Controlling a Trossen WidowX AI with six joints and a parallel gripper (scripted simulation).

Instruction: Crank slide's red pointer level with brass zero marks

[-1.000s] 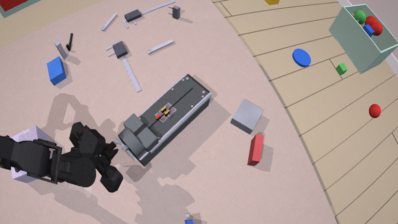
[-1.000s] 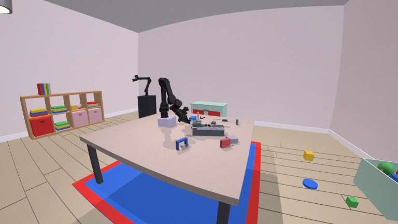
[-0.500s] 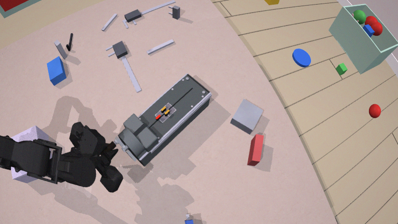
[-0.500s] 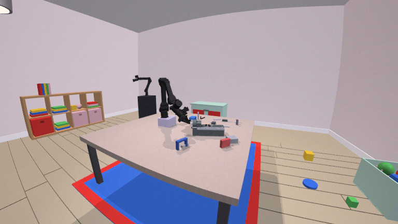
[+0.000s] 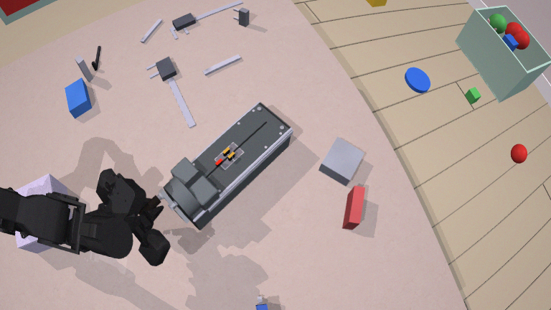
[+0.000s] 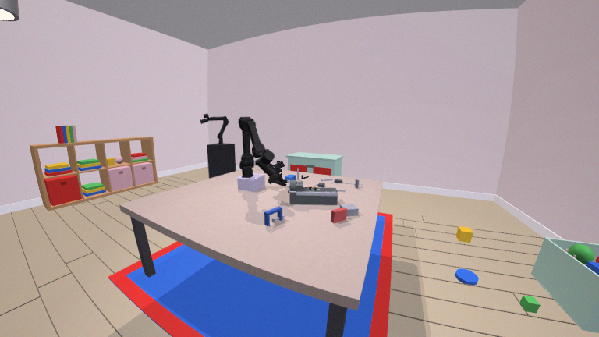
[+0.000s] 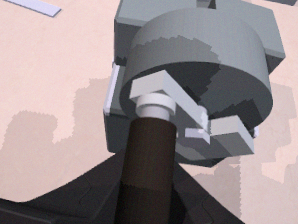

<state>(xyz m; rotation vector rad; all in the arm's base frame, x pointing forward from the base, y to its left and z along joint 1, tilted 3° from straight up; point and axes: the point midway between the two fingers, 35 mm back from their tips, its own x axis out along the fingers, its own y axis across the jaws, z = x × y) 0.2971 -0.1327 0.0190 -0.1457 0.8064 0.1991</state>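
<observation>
My gripper tip is 2 cm past the dark brown crank handle and 3 cm below it. Round my gripper tip: red pointer (14 cm ahead, 1 cm to the left); then red block (32 cm ahead, 18 cm to the right, 6 cm below); then grey block (36 cm ahead, 9 cm to the right, 7 cm below).
</observation>
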